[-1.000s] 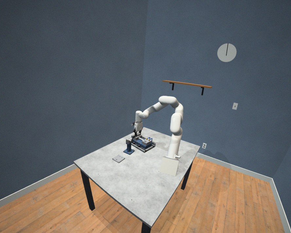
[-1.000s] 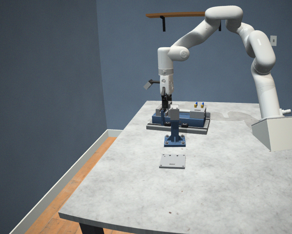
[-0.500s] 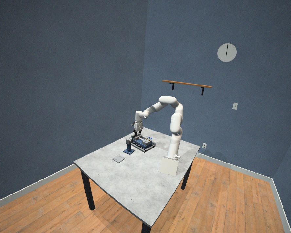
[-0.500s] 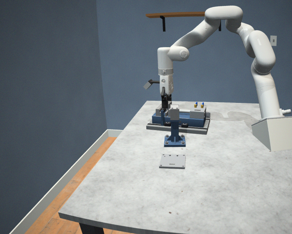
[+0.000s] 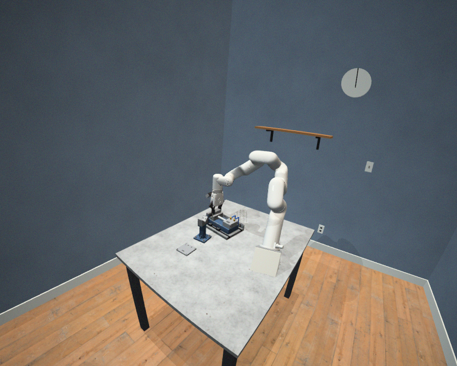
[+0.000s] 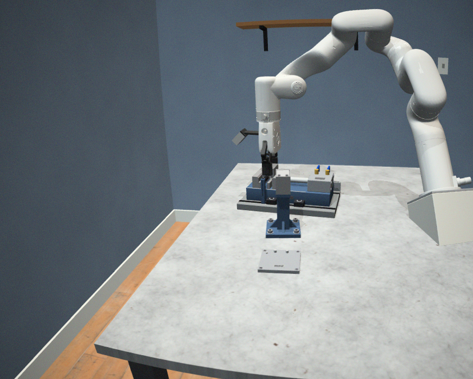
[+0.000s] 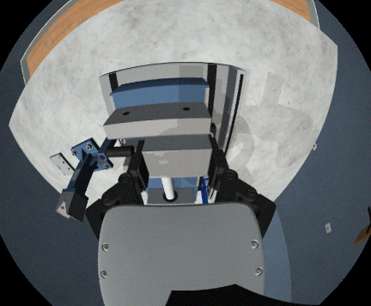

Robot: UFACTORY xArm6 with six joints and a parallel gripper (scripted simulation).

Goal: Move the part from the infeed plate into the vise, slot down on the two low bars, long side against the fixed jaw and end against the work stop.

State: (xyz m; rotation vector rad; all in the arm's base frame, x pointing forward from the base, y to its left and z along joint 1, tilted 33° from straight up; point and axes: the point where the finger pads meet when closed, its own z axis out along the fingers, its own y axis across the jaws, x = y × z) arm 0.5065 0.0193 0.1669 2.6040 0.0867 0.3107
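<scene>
My gripper is now 2 cm above the part. Also, from my hand: fixed jaw 3 cm ahead, 2 cm to the left, 3 cm below; cylinder rod 9 cm behind, 2 cm to the left, 3 cm below; work stop 7 cm to the left, 2 cm below.
</scene>
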